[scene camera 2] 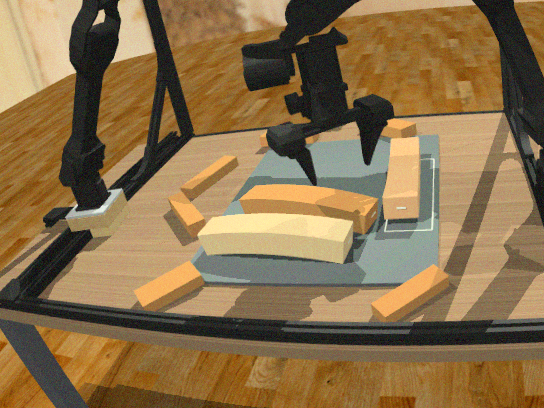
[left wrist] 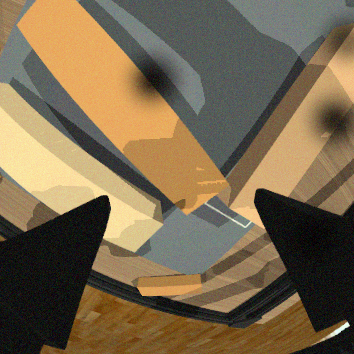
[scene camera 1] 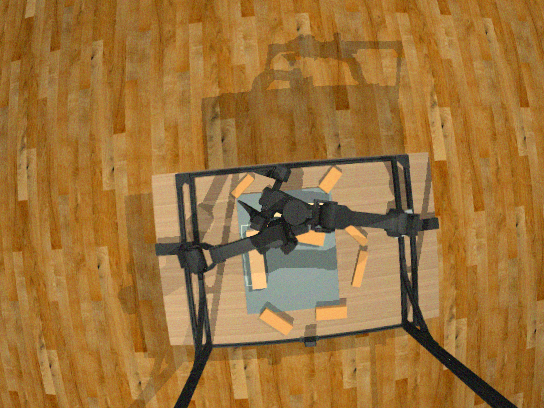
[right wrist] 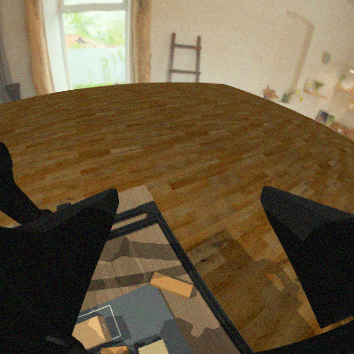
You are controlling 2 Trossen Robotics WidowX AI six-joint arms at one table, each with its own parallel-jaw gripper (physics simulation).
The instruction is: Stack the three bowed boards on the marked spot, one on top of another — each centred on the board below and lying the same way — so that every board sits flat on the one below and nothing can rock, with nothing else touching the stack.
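Places are measured from the left arm's base along level axes (x back, y down, z right), in metres.
Where they show: left gripper, fingertip midpoint: [scene camera 2: 341, 174] [left wrist: 182, 199]; right gripper, fingertip midpoint: [scene camera 1: 244, 185] [right wrist: 190, 194]; right arm's base, origin of the base link: [scene camera 2: 93, 202].
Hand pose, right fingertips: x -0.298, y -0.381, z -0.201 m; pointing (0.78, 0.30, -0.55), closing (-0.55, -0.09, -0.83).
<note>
Things, the pixels of their centre, and the offset from my right fingertips. Level surfaces: height alone.
- orange bowed board, body centre: [left wrist: 125, 99] [scene camera 2: 308, 208] [scene camera 1: 293, 233] dx -0.134, dy +0.377, dz +0.186 m
- pale yellow bowed board, body centre: [left wrist: 59, 165] [scene camera 2: 275, 239] dx -0.170, dy +0.375, dz +0.096 m
- peach bowed board, body centre: [left wrist: 309, 121] [scene camera 2: 403, 172] [scene camera 1: 256, 260] dx +0.028, dy +0.368, dz +0.267 m
- blue-grey mat, its level: dy +0.395 m
The orange bowed board [scene camera 1: 312, 239] [scene camera 2: 300, 198] [left wrist: 100, 95] and the pale yellow bowed board [scene camera 2: 280, 237] [left wrist: 60, 175] lie side by side on the mat, apart from the peach bowed board [scene camera 1: 257, 270] [scene camera 2: 402, 175] [left wrist: 285, 150]. The peach board lies along the white outline [scene camera 1: 245, 270] [scene camera 2: 433, 200] [left wrist: 227, 215] [right wrist: 115, 321], with a strip of mat inside the outline right of it in scene camera 2. My left gripper [scene camera 2: 341, 173] [left wrist: 182, 199] is open and empty above the orange board's far side. My right gripper [right wrist: 190, 194] is open and empty, facing the room.
Small orange blocks [scene camera 1: 330, 180] [scene camera 1: 331, 312] [scene camera 2: 167, 286] [scene camera 2: 411, 294] [scene camera 2: 186, 215] stand around the blue-grey mat [scene camera 1: 295, 295] [scene camera 2: 400, 257]. A dark frame [scene camera 2: 300, 327] edges the table. In scene camera 1 both arms reach over the mat close together and hide part of the boards.
</note>
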